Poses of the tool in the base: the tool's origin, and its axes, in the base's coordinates. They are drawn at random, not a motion.
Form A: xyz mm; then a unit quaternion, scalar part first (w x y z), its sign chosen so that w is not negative.
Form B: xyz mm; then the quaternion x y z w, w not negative. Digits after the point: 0 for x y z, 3 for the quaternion.
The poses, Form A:
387 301 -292 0.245 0.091 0.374 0.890
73 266 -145 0.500 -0.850 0.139 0.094
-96 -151 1 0.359 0.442 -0.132 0.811
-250 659 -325 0.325 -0.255 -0.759 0.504
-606 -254 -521 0.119 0.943 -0.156 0.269
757 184 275 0.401 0.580 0.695 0.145
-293 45 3 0.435 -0.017 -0.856 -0.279
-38 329 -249 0.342 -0.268 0.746 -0.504
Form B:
387 301 -292 0.091 0.374 0.890 0.245
73 266 -145 -0.850 0.139 0.094 0.500
-96 -151 1 0.442 -0.132 0.811 0.359
-250 659 -325 -0.255 -0.759 0.504 0.325
-606 -254 -521 0.943 -0.156 0.269 0.119
757 184 275 0.580 0.695 0.145 0.401
-293 45 3 -0.017 -0.856 -0.279 0.435
-38 329 -249 -0.268 0.746 -0.504 0.342

